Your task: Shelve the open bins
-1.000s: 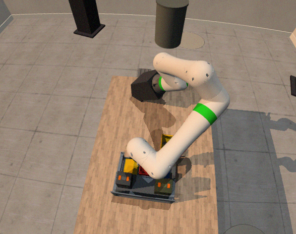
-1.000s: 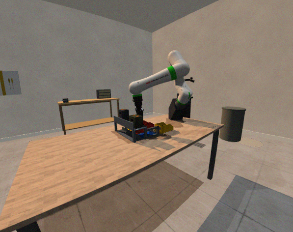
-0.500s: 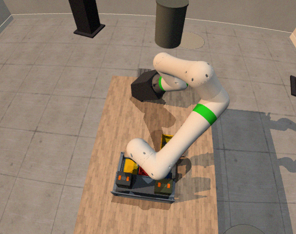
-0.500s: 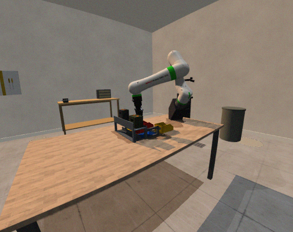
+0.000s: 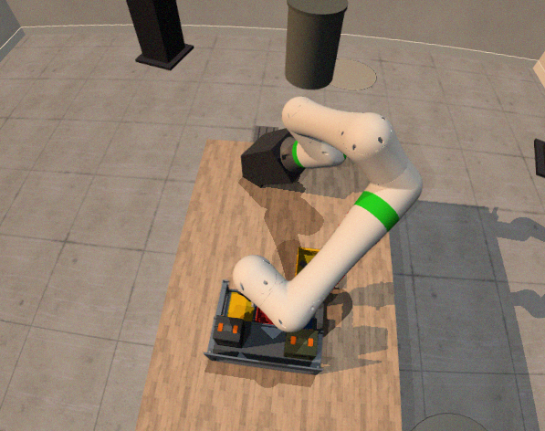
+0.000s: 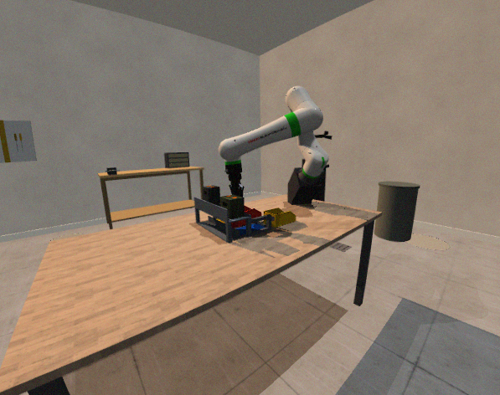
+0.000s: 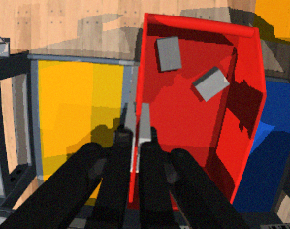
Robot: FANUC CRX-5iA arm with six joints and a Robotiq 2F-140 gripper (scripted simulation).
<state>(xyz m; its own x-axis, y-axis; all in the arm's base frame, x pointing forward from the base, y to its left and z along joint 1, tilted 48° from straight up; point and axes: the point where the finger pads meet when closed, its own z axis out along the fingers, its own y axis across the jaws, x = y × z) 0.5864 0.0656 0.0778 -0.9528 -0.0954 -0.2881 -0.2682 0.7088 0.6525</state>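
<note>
Right now my hand is 2 cm past the red bin, 4 cm to the right of it and 4 cm above it. Round my hand: blue-marked place (16 cm to the left, 8 cm below); then red mark (3 cm ahead, 6 cm to the left, 8 cm below); then yellow mark (7 cm ahead, 5 cm to the right, 8 cm below).
</note>
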